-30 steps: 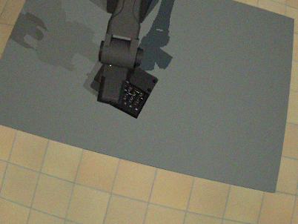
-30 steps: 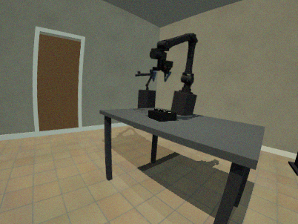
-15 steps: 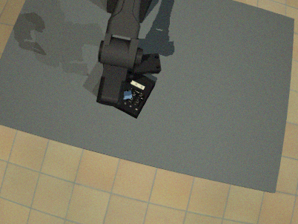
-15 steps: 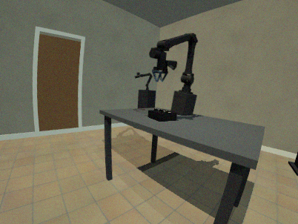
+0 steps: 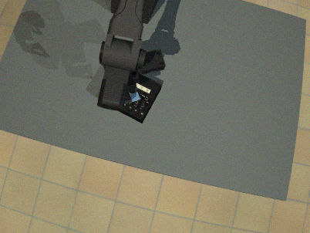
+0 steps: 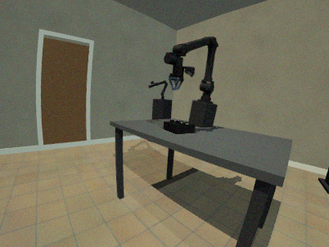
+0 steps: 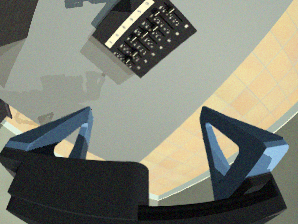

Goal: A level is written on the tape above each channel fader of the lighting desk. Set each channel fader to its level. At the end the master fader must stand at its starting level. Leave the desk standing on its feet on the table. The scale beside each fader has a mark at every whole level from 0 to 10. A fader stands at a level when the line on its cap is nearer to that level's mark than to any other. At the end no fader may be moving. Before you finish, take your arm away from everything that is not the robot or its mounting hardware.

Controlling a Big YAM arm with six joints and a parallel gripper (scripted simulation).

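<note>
Now: hand 5 cm past the fader cap 1, 5 cm to the left of it and 21 cm above it. The rest, counted from my hand: master fader cap: 1 cm behind, 8 cm to the left, 21 cm below; then fader cap 4: 3 cm behind, 1 cm to the left, 21 cm below; then fader cap 5: 2 cm behind, 3 cm to the left, 21 cm below.
</note>
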